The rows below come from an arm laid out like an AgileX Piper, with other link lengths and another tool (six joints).
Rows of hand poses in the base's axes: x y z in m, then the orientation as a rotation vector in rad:
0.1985, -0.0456, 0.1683, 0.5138, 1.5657, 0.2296
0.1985, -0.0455, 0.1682, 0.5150, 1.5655, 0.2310
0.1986, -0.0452, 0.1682, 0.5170, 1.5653, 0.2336
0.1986, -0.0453, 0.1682, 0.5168, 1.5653, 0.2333
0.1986, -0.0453, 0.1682, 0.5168, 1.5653, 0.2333
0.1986, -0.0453, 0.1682, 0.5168, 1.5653, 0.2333
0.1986, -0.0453, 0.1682, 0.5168, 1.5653, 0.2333
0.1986, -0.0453, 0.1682, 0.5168, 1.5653, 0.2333
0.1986, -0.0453, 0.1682, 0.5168, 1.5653, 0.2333
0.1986, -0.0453, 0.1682, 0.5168, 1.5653, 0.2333
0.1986, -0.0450, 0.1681, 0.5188, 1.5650, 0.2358
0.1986, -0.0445, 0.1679, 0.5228, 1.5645, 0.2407
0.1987, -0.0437, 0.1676, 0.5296, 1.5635, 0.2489
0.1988, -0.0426, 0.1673, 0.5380, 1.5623, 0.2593
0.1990, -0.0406, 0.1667, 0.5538, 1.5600, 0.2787
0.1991, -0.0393, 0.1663, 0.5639, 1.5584, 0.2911
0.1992, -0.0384, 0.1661, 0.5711, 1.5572, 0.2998
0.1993, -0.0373, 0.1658, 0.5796, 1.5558, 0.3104
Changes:
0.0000, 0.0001, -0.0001, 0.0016, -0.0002, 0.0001
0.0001, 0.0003, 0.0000, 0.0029, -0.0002, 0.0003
0.0000, -0.0001, 0.0000, -0.0003, 0.0000, -0.0001
0.0000, 0.0000, 0.0000, 0.0000, 0.0000, 0.0000
0.0000, 0.0000, 0.0000, 0.0000, 0.0000, 0.0000
0.0000, 0.0000, 0.0000, 0.0000, 0.0000, 0.0000
0.0000, 0.0000, 0.0000, 0.0000, 0.0000, 0.0000
0.0000, 0.0000, 0.0000, 0.0000, 0.0000, 0.0000
0.0000, 0.0000, 0.0000, 0.0000, 0.0000, 0.0000
0.0000, 0.0003, -0.0001, 0.0029, -0.0002, 0.0002
0.0000, 0.0005, -0.0002, 0.0056, -0.0004, 0.0004
0.0001, 0.0008, -0.0003, 0.0095, -0.0007, 0.0006
0.0001, 0.0011, -0.0003, 0.0119, -0.0009, 0.0010
0.0002, 0.0020, -0.0006, 0.0223, -0.0015, 0.0017
0.0001, 0.0013, -0.0004, 0.0143, -0.0010, 0.0011
0.0001, 0.0009, -0.0002, 0.0101, -0.0007, 0.0007
0.0001, 0.0011, -0.0003, 0.0121, -0.0009, 0.0010

